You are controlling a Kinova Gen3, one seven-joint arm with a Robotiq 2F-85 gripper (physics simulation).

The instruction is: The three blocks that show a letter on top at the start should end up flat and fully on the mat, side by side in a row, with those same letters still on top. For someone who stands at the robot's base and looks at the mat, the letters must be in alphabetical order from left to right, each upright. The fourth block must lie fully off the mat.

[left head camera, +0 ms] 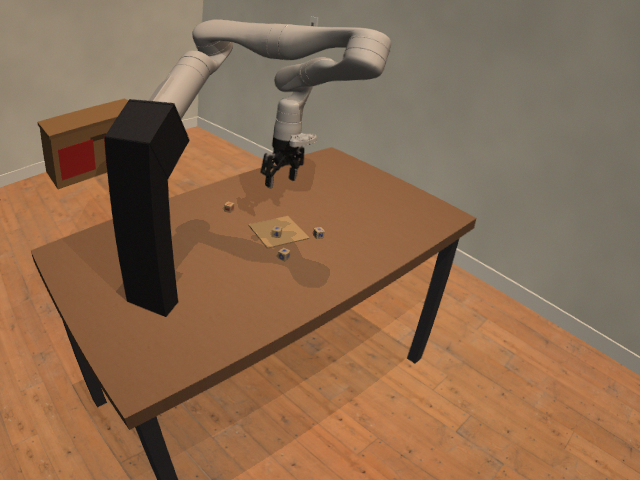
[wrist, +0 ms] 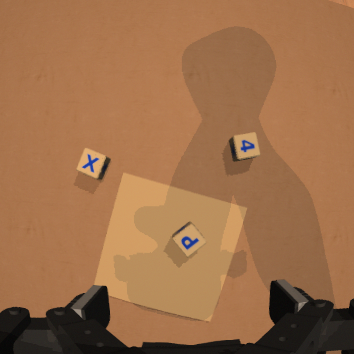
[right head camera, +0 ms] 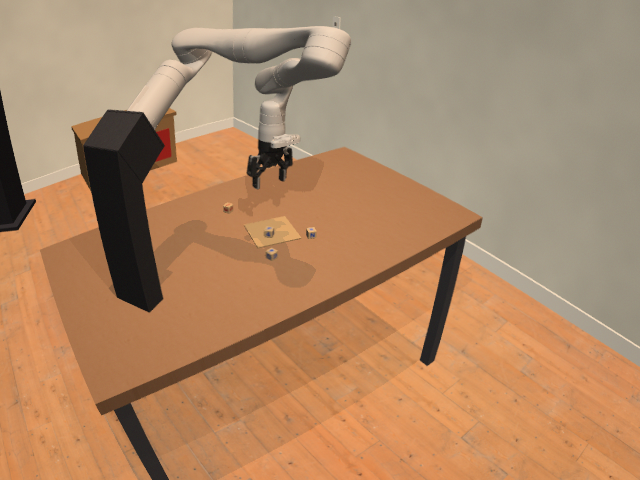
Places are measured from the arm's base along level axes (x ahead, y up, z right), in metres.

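Pixels of known places: gripper, between the fingertips: (left head camera: 280, 183) (wrist: 189, 302) (right head camera: 269, 184); arm's base, origin of its link: (left head camera: 159, 119) (right head camera: 135, 127).
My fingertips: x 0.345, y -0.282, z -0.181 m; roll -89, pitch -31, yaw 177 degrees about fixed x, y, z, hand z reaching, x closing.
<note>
Ahead of a thing's pixels: the offset from my fingertips to its middle. "spot": to the spot under its first point. Level surfaces: height alone.
My gripper (left head camera: 281, 181) (right head camera: 269, 182) (wrist: 189, 302) is open and empty, above the table and behind the mat in the head views. The P block {dx -0.005, dy -0.156, dz +0.010 m} (left head camera: 277, 231) (right head camera: 268, 231) (wrist: 189, 240) lies on the mat {dx +0.006, dy -0.171, dz -0.016 m} (left head camera: 260, 234) (right head camera: 254, 236) (wrist: 112, 235), turned relative to its edges. The X block {dx +0.121, dy -0.160, dz +0.029 m} (left head camera: 318, 232) (right head camera: 310, 232) (wrist: 92, 163) lies off the mat, to its right in the head views. The block with a 4 on top {spot: dx -0.016, dy -0.151, dz +0.135 m} (left head camera: 283, 254) (right head camera: 271, 253) (wrist: 245, 146) lies off the mat at its front. A block with red marks {dx -0.126, dy -0.160, dz -0.172 m} (left head camera: 229, 206) (right head camera: 227, 207) lies off the mat at back left; its top is unreadable.
The black pedestal (left head camera: 139, 227) (right head camera: 123, 227) of the arm stands at the left of the brown table {dy -0.173 m} (left head camera: 217, 320) (right head camera: 206, 310). The arm's shadow falls across the mat and the 4 block. A wooden cabinet (left head camera: 49, 155) (right head camera: 80, 149) stands beyond the table.
</note>
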